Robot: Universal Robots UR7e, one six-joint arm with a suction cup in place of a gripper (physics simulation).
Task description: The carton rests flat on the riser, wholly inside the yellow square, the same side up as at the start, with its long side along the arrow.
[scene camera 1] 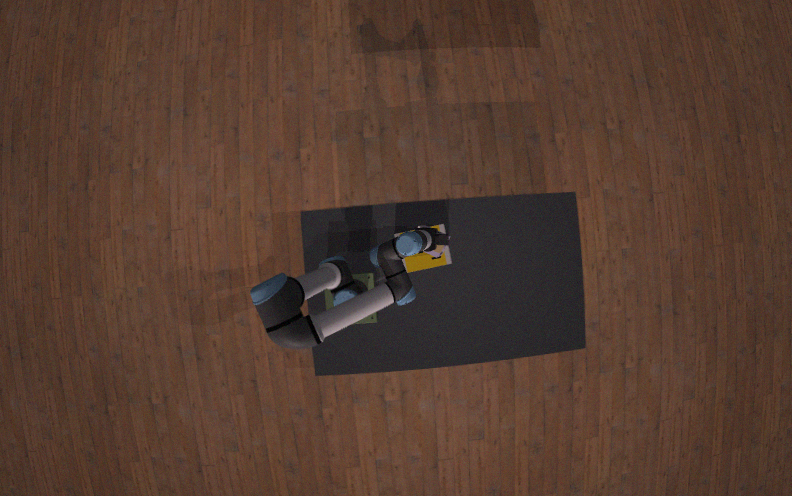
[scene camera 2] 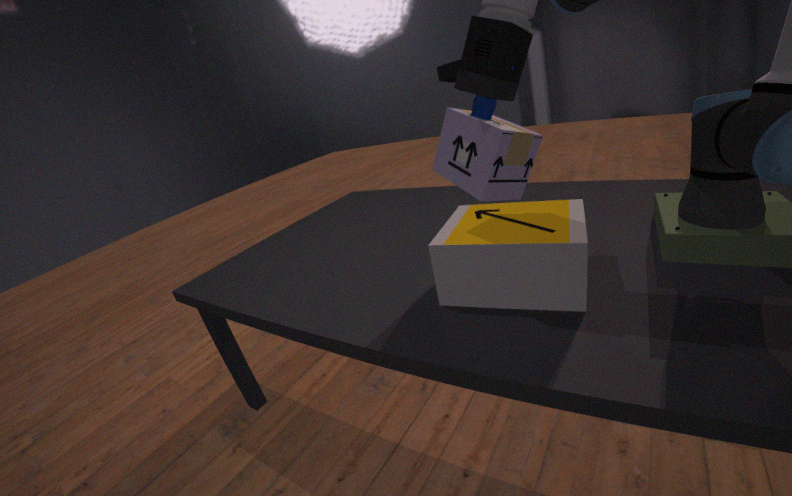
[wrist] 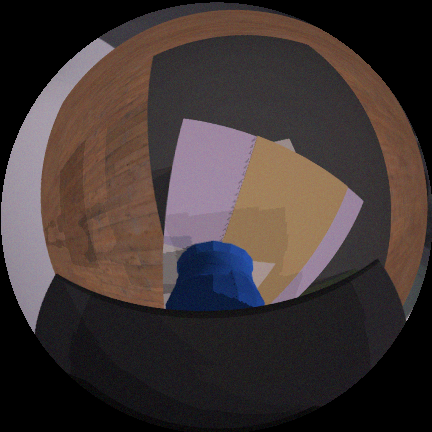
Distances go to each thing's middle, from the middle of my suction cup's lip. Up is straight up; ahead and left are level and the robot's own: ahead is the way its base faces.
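My suction cup is 7 cm above the carton [scene camera 2: 491, 160], 1 cm short of it and 1 cm to the left of it. Going by their middles, the carton is the nearest to my suction cup of the things named here. There is a white riser [scene camera 1: 421, 261] too, 4 cm to the right of my suction cup and 26 cm below it.
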